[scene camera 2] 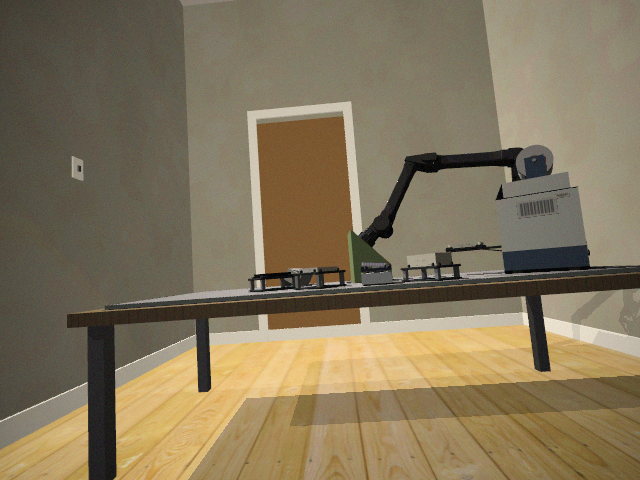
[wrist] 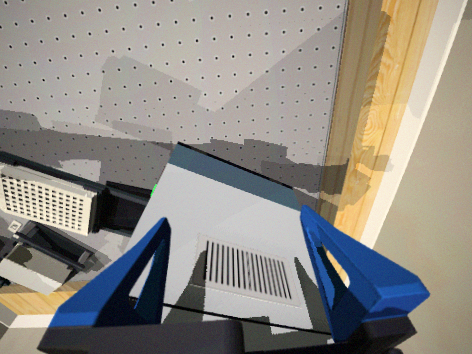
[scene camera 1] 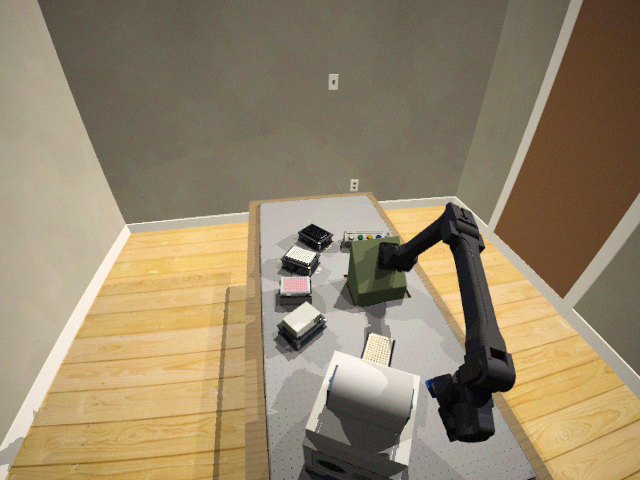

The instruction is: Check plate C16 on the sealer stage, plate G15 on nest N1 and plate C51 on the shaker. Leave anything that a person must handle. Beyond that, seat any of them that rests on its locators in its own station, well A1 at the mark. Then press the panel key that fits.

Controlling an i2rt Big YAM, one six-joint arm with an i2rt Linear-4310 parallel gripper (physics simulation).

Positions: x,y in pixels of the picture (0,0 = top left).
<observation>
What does my gripper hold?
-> Nothing.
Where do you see a cream plate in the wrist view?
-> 39,197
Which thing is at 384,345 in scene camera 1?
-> A cream plate.
</observation>
